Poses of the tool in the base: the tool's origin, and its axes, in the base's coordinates. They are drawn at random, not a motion.
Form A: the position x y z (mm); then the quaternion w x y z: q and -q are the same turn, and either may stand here.
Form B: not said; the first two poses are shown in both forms.
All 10 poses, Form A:
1: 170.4, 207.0, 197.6, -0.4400, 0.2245, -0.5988, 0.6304
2: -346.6, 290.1, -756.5, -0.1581, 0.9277, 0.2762, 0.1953
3: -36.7, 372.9, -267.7, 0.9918, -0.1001, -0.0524, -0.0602
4: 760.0, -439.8, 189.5, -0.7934, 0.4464, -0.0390, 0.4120
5: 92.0, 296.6, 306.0, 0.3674, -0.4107, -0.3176, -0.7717
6: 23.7, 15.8, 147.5, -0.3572, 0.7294, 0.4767, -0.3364
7: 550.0, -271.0, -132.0, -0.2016, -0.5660, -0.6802, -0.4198
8: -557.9, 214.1, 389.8, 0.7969, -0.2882, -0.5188, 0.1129
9: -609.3, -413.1, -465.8, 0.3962, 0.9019, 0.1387, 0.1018
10: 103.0, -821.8, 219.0, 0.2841, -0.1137, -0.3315, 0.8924
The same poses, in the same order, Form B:
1: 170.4, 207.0, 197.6, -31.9, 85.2, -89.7
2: -346.6, 290.1, -756.5, -152.0, -45.3, -32.0
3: -36.7, 372.9, -267.7, -11.5, -6.0, -6.9
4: 760.0, -439.8, 189.5, -55.0, 4.8, -50.8
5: 92.0, 296.6, 306.0, -60.4, -46.7, -113.6
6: 23.7, 15.8, 147.5, -107.9, -70.5, 49.8
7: 550.0, -271.0, -132.0, 90.6, 108.9, 67.2
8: -557.9, 214.1, 389.8, -35.5, -63.8, 13.9
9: -609.3, -413.1, -465.8, 131.0, 20.1, 14.8
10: 103.0, -821.8, 219.0, -17.4, -50.8, 136.8
